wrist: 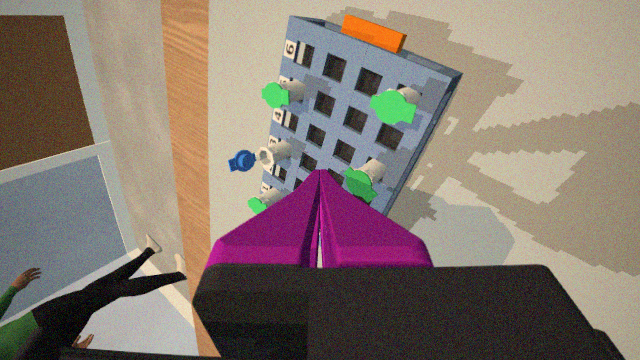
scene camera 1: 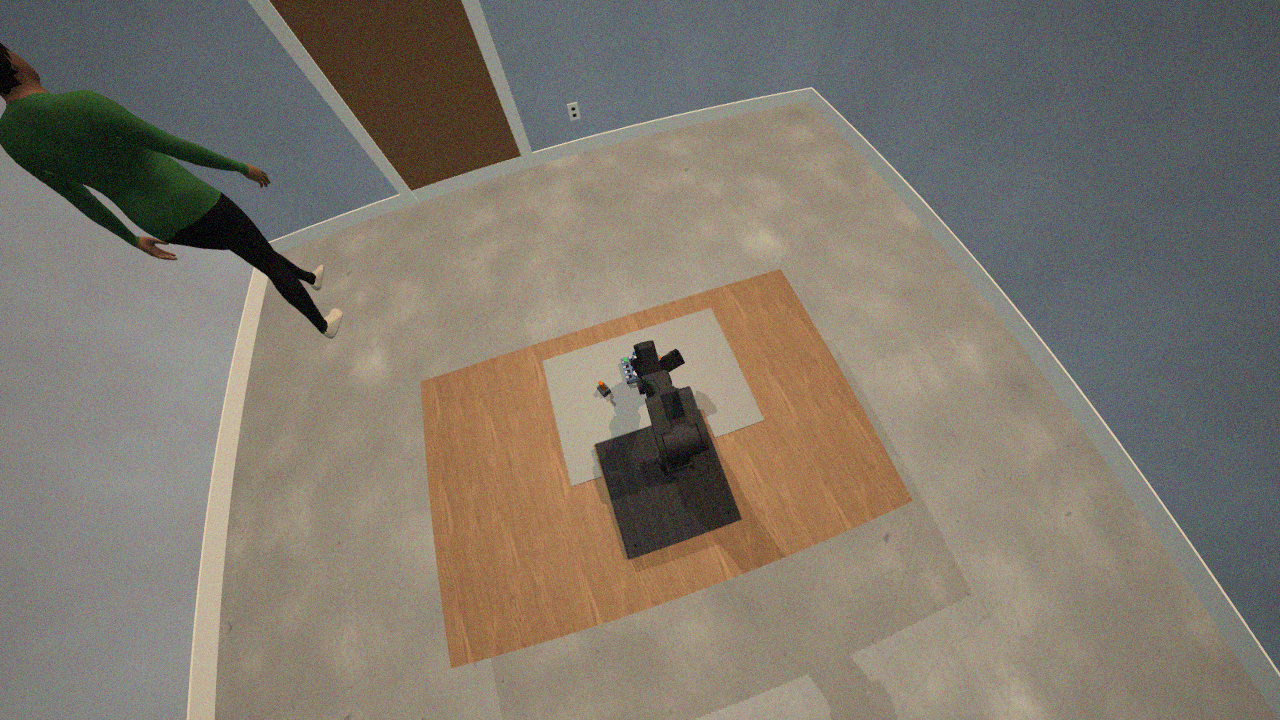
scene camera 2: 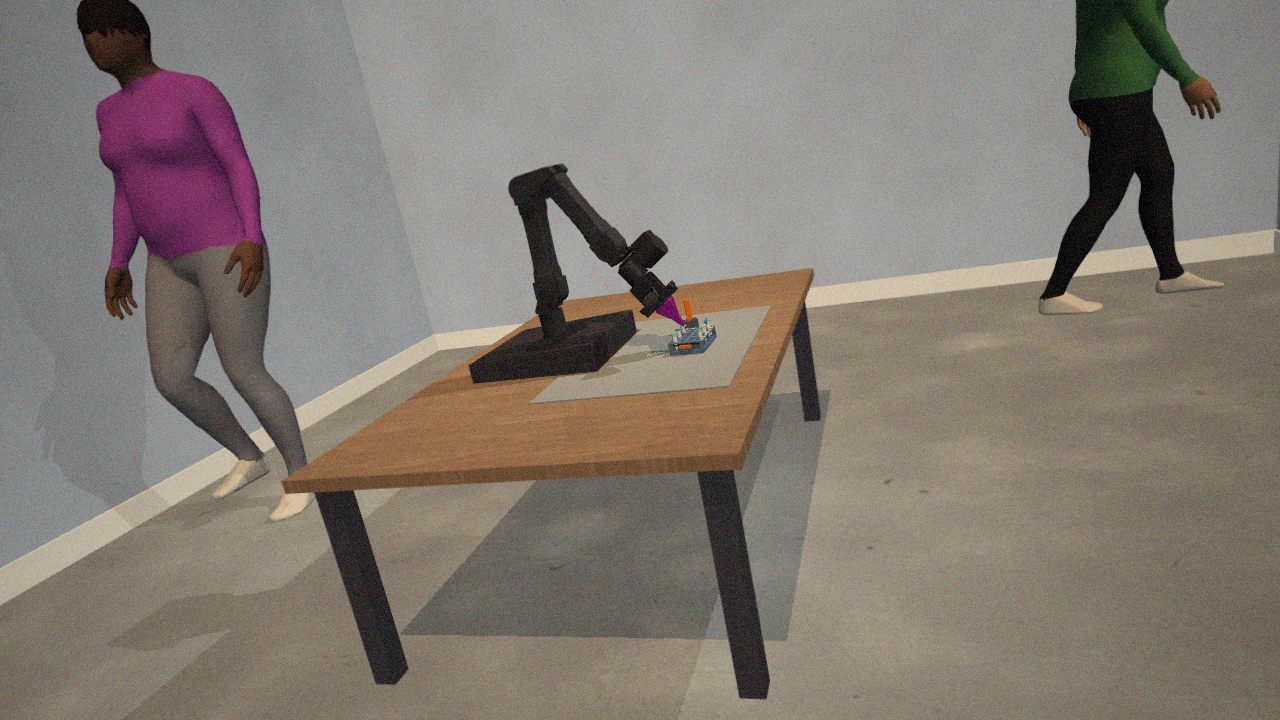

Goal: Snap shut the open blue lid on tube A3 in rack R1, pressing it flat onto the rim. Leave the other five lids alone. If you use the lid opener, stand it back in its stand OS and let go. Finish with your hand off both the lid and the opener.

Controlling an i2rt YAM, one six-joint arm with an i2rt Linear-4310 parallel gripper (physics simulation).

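Frame: origin at the arm's base, x down, y ahead, z right, level; centimetres.
Seen in the pictures: gripper, between the fingertips: [wrist: 320, 180] [scene camera 2: 684, 325]; arm's base, origin of its link: [scene camera 1: 676, 466] [scene camera 2: 557, 338].
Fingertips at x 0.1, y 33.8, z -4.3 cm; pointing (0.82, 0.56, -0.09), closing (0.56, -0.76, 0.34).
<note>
Pixels of each thing's top centre, then the offset from my fingertips to it. "*": a spot on its surface instead. Level surfaces: height alone.
- Rack R1, centre of its top: [wrist: 286, 175] [scene camera 2: 688, 321] [scene camera 1: 642, 360] dx -0.9, dy +1.3, dz -0.2 cm
- Tube A3, a spot on its surface: [wrist: 280, 151] * dx +1.7, dy +3.7, dz -1.5 cm
- orange opener, centre of its top: [scene camera 2: 686, 299] [scene camera 1: 600, 382] dx -2.9, dy -4.7, dz -14.5 cm
- orange block, a spot on its surface: [wrist: 373, 34] * dx +3.2, dy +1.9, dz +6.1 cm
- pale mat, height of its surface: dx +5.6 cm
- wooden table, height of its surface: dx +5.8 cm
Rack R1 [wrist: 342, 97] [scene camera 2: 701, 344] is a blue-grey block with numbered rows. Tube A3 [wrist: 280, 151] stands in its row 3 at the left edge in the wrist view, with its rim uncovered. Its blue lid [wrist: 243, 160] is open and sticks out to the left. My gripper [wrist: 320, 180] [scene camera 2: 683, 323] is shut and empty; its magenta tips are over the rack, to the right of tube A3 in the wrist view, apart from the blue lid. The orange opener [scene camera 2: 688, 308] [scene camera 1: 601, 384] stands upright in its dark stand [scene camera 1: 605, 392]. Part of the rack is hidden behind the fingers.
Green lids [wrist: 275, 95] [wrist: 393, 107] [wrist: 361, 184] [wrist: 257, 204] sit on other tubes. An orange block [wrist: 373, 34] is on the rack's end. The rack stands on a pale mat [scene camera 1: 572, 447] on the wooden table [scene camera 1: 501, 537]. Two people stand away from the table.
</note>
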